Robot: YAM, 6 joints.
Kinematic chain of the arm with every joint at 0, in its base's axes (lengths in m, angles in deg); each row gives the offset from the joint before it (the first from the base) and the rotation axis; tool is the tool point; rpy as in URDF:
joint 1: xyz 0 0 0.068 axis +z
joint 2: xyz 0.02 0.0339 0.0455 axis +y
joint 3: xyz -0.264 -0.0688 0 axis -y
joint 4: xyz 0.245 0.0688 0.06 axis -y
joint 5: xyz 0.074 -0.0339 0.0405 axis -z
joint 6: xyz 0.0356 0 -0.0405 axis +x
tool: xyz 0 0 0 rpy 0 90 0
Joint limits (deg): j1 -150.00..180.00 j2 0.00..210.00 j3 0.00..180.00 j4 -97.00..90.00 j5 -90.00..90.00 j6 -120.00..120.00
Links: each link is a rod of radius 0.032 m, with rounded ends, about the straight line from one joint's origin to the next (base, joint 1, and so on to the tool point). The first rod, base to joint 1, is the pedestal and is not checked.
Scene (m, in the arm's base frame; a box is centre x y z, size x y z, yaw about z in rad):
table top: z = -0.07
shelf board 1: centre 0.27 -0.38 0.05 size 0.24 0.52 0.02 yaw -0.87
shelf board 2: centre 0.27 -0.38 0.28 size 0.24 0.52 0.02 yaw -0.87
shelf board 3: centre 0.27 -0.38 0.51 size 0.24 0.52 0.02 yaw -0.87
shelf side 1: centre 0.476 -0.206 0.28 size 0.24 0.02 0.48 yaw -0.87
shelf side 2: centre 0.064 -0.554 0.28 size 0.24 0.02 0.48 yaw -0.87
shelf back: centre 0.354 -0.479 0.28 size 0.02 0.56 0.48 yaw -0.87
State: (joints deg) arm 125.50 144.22 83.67 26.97 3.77 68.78
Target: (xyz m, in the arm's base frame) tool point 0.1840 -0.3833 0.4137
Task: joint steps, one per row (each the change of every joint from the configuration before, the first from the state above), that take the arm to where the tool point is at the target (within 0.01 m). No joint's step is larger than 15 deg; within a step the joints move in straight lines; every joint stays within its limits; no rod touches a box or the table.
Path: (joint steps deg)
1: -2.14 -14.42 -2.77 6.16 -0.12 0.00
2: -2.14 -14.42 -2.77 6.16 -0.12 0.00
3: -2.14 -14.43 -2.77 6.16 -0.12 0.00
4: -2.14 -14.42 -2.77 6.16 -0.12 0.00
5: -2.14 -14.42 -2.78 6.15 -0.12 0.00
6: -2.14 -14.42 -2.77 6.16 -0.12 0.00
7: -2.14 -14.42 -2.77 6.16 -0.12 0.00
8: -2.14 -14.43 -2.77 6.16 -0.12 0.00
9: -2.14 -14.42 -2.77 6.16 -0.11 0.00
10: -2.14 -14.42 -2.77 6.16 -0.12 0.00
11: 2.80 1.80 11.32 -4.21 0.29 0.00
12: 2.81 1.80 11.32 -4.21 0.30 0.00
13: 2.81 1.80 11.32 -4.21 0.30 0.00
14: 2.81 1.80 11.32 -4.20 0.29 0.00

